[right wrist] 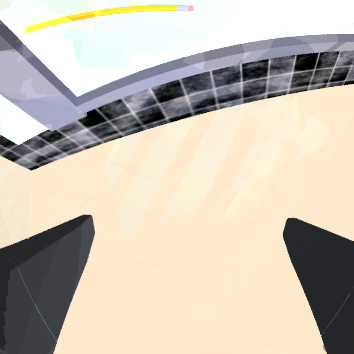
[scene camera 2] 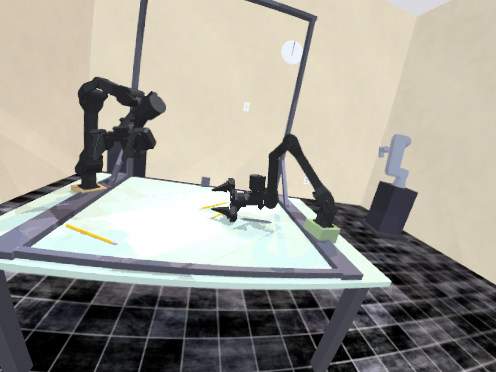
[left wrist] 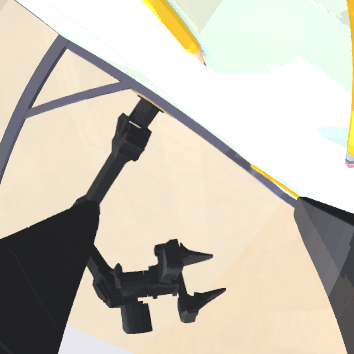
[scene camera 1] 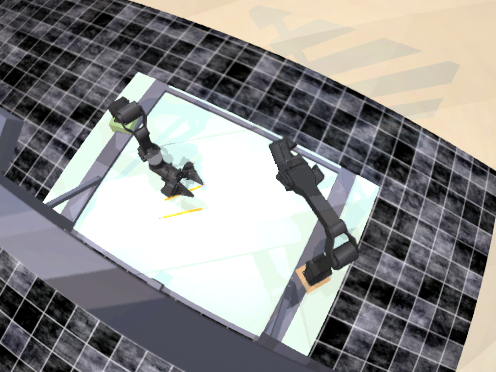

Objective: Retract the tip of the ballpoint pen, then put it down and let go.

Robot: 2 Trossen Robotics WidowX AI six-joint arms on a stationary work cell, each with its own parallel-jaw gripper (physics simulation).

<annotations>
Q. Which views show my left gripper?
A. Scene camera 2, the left wrist view and scene camera 1 only.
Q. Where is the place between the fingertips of my left gripper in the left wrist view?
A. At 200,210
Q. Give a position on a grey metal frame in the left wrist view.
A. At 23,109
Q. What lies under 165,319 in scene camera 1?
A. A grey metal frame.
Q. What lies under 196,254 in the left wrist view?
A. My right gripper.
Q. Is my right gripper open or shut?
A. Open.
</annotations>
